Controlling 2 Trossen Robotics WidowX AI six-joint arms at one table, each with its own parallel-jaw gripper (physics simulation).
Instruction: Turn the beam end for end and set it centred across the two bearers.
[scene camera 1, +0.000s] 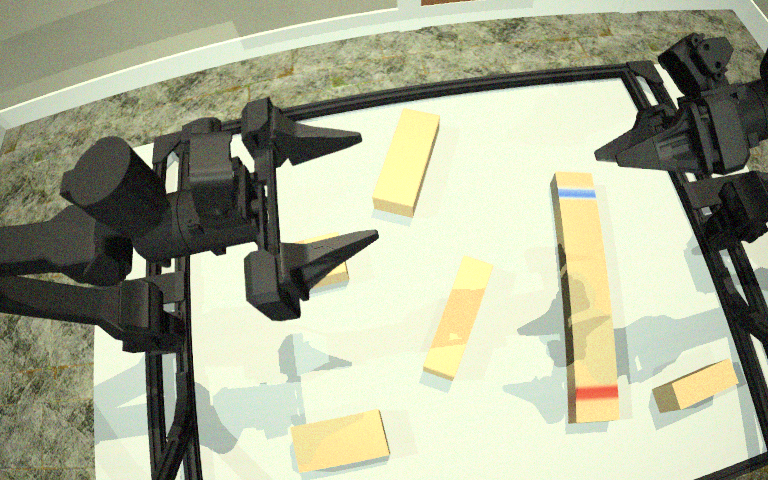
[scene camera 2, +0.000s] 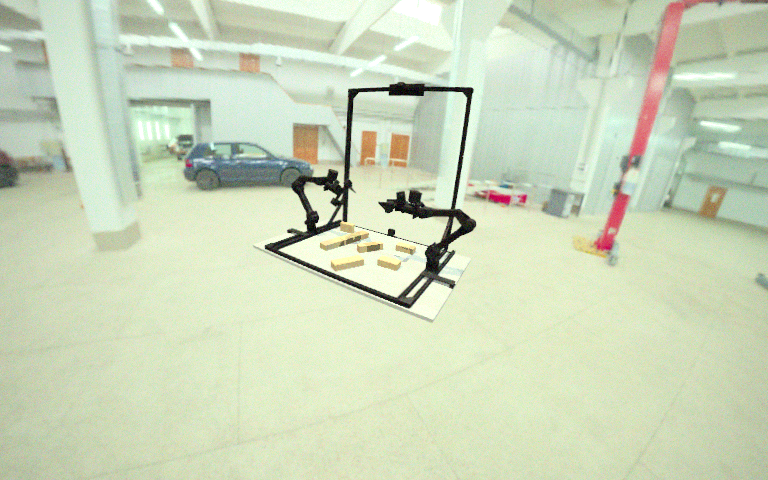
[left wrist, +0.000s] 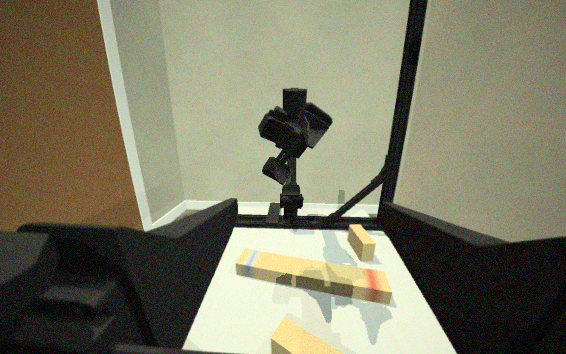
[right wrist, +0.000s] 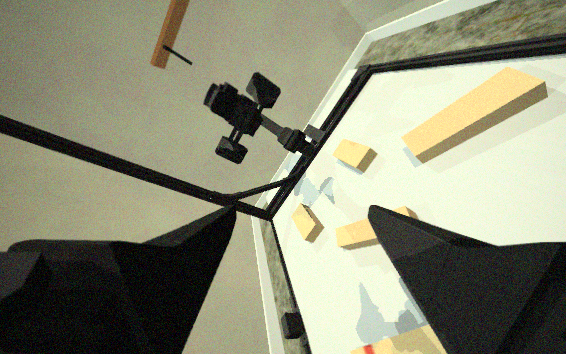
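Seen in the pictures: left gripper, fingertip midpoint: (scene camera 1: 369, 182) (scene camera 2: 382, 201) (left wrist: 308, 206) (right wrist: 247, 128); right gripper, fingertip midpoint: (scene camera 1: 604, 158) (scene camera 2: 351, 198) (left wrist: 294, 166) (right wrist: 301, 211); left arm's base, link origin: (scene camera 1: 165, 333) (scene camera 2: 431, 270) (right wrist: 309, 150); right arm's base, link origin: (scene camera 1: 719, 231) (scene camera 2: 311, 231) (left wrist: 290, 219).
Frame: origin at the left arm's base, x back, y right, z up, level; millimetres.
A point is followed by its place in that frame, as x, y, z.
Note:
The long wooden beam (scene camera 1: 586, 249) @[-648, -11, 19] (scene camera 2: 344, 240) @[-614, 4, 13] (left wrist: 310, 265) @[-642, 51, 19] lies flat on the table, its blue band at the top end and red band at the bottom end in scene camera 1. Its red end shows at the bottom of the right wrist view. Several plain wooden blocks lie apart; which are the bearers I cannot tell. Among them are a long one (scene camera 1: 406, 161) @[-412, -208, 19] (scene camera 2: 347, 262) @[-397, -249, 19] (right wrist: 475, 115) @[-442, -226, 19] and a slim one (scene camera 1: 459, 316) @[-437, 49, 25] (scene camera 2: 369, 246) @[-428, 21, 17] (right wrist: 356, 233) @[-428, 72, 25]. My left gripper (scene camera 1: 368, 185) @[-350, 1, 325] is open and empty, above the table left of the long block. My right gripper (scene camera 1: 606, 157) @[-568, 0, 301] (right wrist: 301, 211) @[-568, 0, 301] is open, empty and tilted, near the beam's blue end in scene camera 1.
A short block (scene camera 1: 340, 441) @[-254, 188, 19] (scene camera 2: 405, 247) @[-242, 159, 17] (right wrist: 306, 222) @[-275, 178, 19] lies at the bottom left in scene camera 1. Another block (scene camera 1: 334, 277) @[-276, -45, 5] (scene camera 2: 389, 262) @[-218, -101, 19] (right wrist: 355, 155) @[-266, -73, 19] is partly behind my left gripper. One more (scene camera 1: 696, 384) @[-744, 224, 44] (scene camera 2: 347, 226) @[-747, 209, 28] (left wrist: 361, 243) @[-717, 211, 36] lies right of the beam's red end. A black frame (scene camera 1: 453, 84) @[-529, -373, -4] borders the table.

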